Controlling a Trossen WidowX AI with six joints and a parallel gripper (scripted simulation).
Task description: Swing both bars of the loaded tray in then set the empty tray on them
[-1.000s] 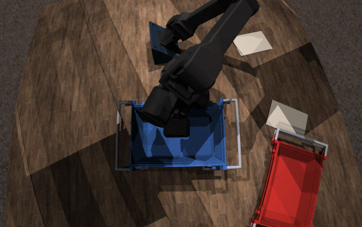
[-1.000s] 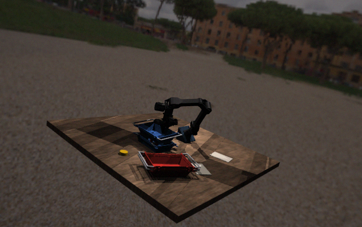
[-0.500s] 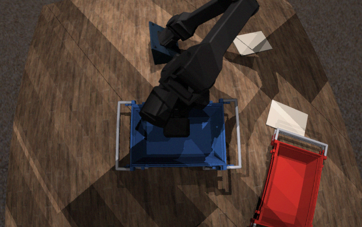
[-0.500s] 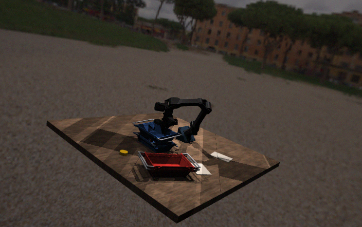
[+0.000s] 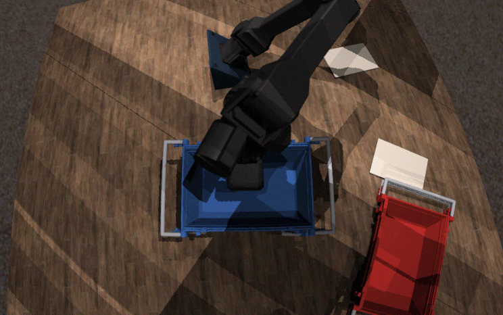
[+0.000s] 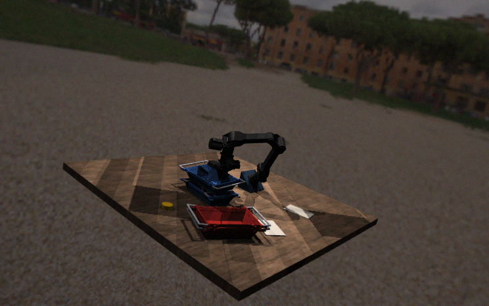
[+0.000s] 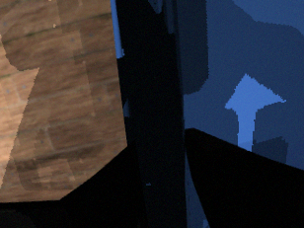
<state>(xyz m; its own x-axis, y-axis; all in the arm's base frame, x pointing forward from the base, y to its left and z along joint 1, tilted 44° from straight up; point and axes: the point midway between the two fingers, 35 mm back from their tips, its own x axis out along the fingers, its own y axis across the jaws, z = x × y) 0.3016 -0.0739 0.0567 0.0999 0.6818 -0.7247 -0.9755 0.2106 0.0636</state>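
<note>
My gripper tip is 70 mm short of the blue tray, 20 mm below it and 10 mm to the left of it. From my gripper tip the other things lie so: yellow block: 360 mm ahead, 80 mm below, 10 mm to the right.
</note>
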